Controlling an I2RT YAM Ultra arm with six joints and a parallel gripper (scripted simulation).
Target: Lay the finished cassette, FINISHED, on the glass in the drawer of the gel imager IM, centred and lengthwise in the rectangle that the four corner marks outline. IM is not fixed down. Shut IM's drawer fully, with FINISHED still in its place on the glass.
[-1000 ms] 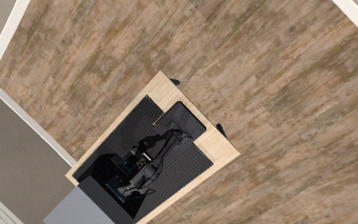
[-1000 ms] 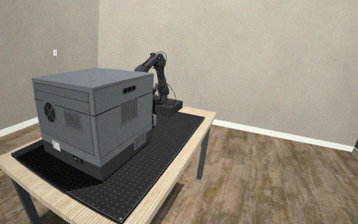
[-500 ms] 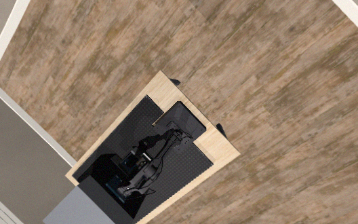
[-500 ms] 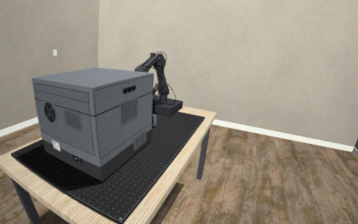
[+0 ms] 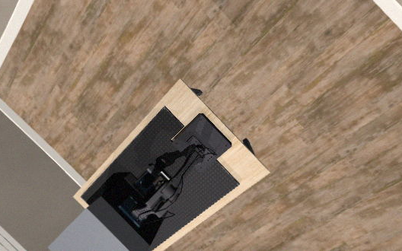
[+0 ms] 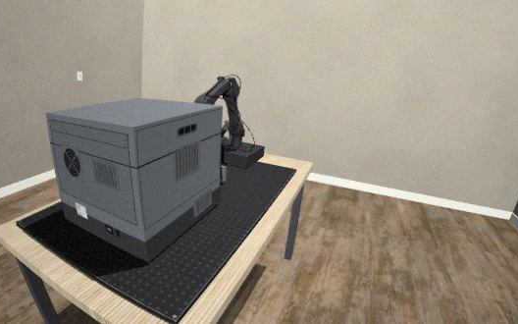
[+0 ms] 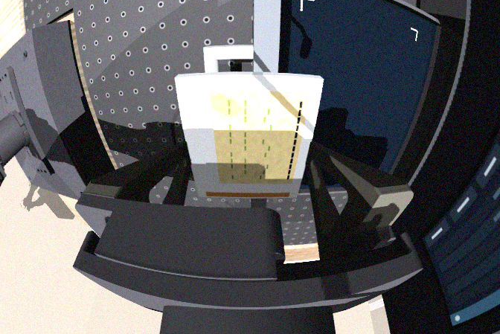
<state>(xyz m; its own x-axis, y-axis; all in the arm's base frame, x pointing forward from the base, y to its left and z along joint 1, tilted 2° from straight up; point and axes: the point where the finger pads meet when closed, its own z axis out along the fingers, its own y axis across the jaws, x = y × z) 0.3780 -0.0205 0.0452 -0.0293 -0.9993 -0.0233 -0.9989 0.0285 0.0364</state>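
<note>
My gripper is now 12 cm short of the imager drawer and 8 cm above it. From my hand the other things lie so: finished cassette right at my hand.
</note>
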